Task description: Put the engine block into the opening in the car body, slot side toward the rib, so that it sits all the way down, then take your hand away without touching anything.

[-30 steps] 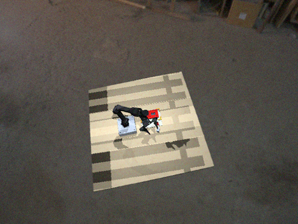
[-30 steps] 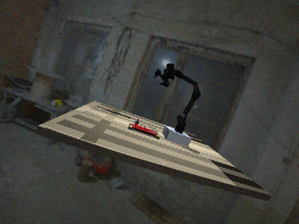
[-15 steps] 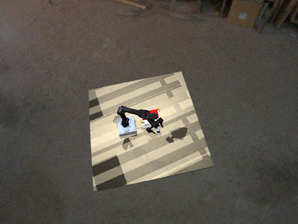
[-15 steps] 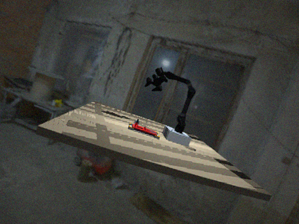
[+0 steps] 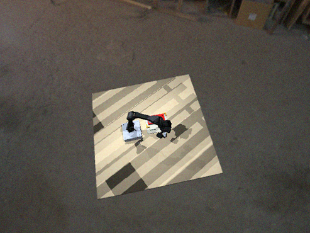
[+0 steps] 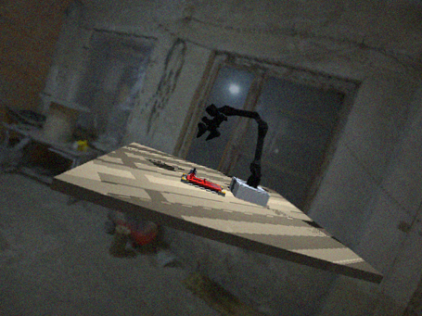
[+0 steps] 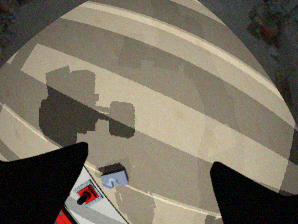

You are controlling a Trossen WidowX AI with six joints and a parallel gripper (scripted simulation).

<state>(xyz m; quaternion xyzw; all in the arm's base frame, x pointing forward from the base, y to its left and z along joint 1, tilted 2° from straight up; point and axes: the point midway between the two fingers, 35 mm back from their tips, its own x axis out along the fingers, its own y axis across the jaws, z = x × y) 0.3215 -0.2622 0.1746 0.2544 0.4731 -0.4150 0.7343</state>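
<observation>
Now: gripper tip 9 cm to the right of the engine block and 21 cm above it.
</observation>
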